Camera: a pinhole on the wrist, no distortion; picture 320 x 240 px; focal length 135.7 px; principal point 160.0 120.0 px. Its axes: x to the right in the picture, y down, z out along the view. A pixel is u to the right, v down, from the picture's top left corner.
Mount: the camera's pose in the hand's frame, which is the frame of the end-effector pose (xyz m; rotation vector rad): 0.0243 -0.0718 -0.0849 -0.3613 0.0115 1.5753
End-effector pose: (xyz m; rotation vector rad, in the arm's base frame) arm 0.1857 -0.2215 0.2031 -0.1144 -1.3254 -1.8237
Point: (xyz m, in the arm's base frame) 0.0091 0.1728 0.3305
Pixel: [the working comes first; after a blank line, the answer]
In the camera's frame: -0.1066 -0.0431 0.5224

132 109
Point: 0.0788 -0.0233 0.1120
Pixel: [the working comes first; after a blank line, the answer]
In the camera's frame: -0.1381 0.0658 0.2427

83 157
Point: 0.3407 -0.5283 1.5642
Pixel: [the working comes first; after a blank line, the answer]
In the camera's frame: 1.0856 -0.8782 0.4527

outside the picture
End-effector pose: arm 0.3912 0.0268 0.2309 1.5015 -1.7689 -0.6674
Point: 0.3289 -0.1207 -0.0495
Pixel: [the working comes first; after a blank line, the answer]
In the camera's frame: -0.2031 -0.1325 0.2516

50 49
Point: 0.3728 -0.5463 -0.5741
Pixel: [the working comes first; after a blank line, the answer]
In the camera's frame: -0.7707 -0.4850 0.3605

outside the picture
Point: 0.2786 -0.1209 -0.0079
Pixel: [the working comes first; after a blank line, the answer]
In the camera's frame: -0.1454 -0.1496 0.2769

89 47
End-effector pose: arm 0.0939 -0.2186 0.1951 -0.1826 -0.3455 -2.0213
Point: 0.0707 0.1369 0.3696
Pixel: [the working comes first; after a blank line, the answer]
In the camera's frame: -0.1576 0.1840 0.3875

105 184
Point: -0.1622 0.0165 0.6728
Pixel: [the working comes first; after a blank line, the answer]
In the camera's frame: -0.3182 -0.1507 0.5387

80 82
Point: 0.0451 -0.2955 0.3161
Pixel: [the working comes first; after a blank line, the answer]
In the camera's frame: 0.0382 -0.1357 0.1641

192 8
